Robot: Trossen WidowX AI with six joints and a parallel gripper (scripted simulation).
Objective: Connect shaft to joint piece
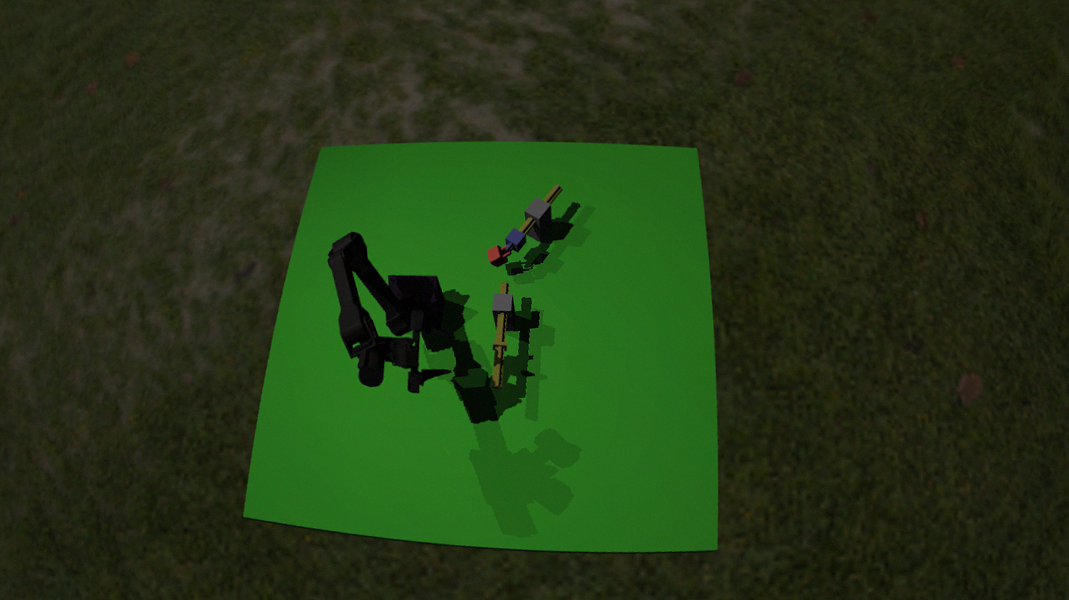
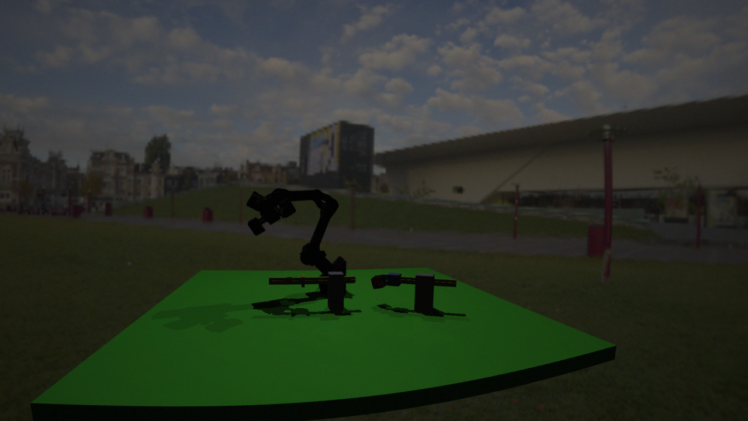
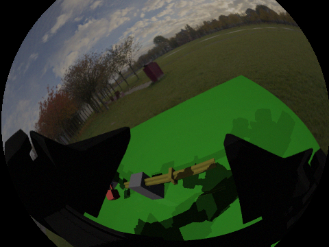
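The red square joint piece lies 39 cm to the left of my gripper tip, 21 cm below it and 8 cm ahead of it.
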